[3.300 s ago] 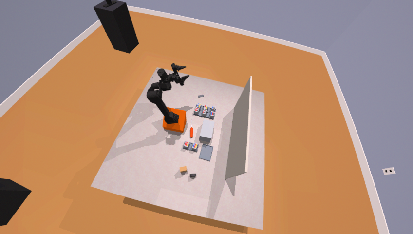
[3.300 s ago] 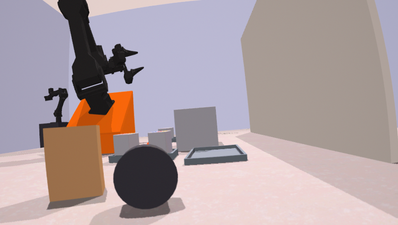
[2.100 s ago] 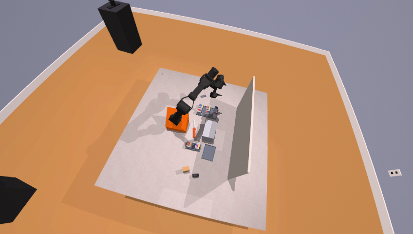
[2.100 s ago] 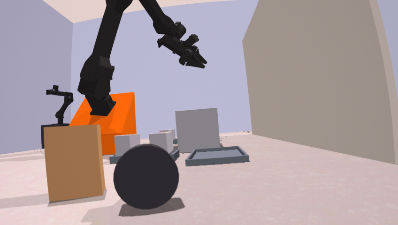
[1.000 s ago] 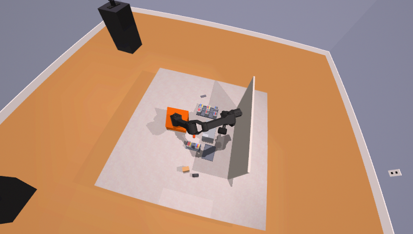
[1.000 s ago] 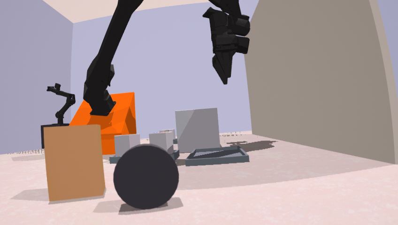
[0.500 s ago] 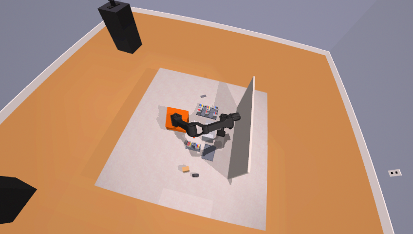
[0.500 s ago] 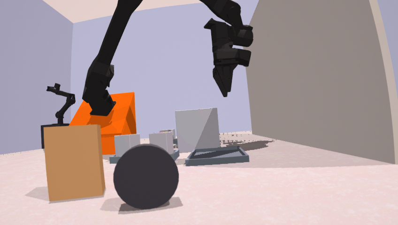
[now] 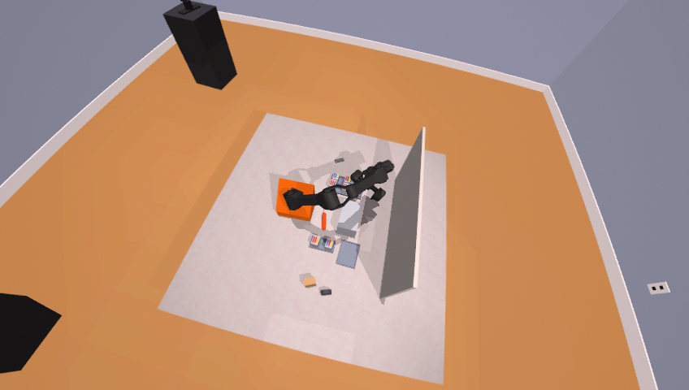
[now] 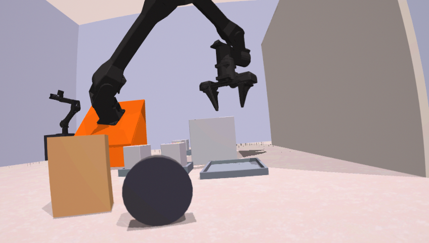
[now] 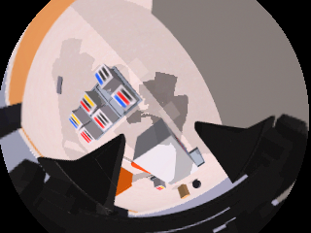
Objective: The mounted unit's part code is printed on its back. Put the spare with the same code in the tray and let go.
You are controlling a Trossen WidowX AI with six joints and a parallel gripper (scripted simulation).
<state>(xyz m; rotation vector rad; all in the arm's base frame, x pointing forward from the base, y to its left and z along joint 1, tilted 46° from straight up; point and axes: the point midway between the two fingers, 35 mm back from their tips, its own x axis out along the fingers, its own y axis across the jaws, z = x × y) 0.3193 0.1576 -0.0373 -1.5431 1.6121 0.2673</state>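
Right now the grey spare is 4 cm behind my gripper tip, 6 cm to the left of it and 10 cm below it. The rest, counted from my gripper tip: tall beige panel: 20 cm ahead, 10 cm to the right, 9 cm above; then blue-grey tray: 2 cm ahead, 29 cm to the right, 14 cm below; then grey mounted unit: 4 cm behind, 12 cm to the right, 9 cm below.
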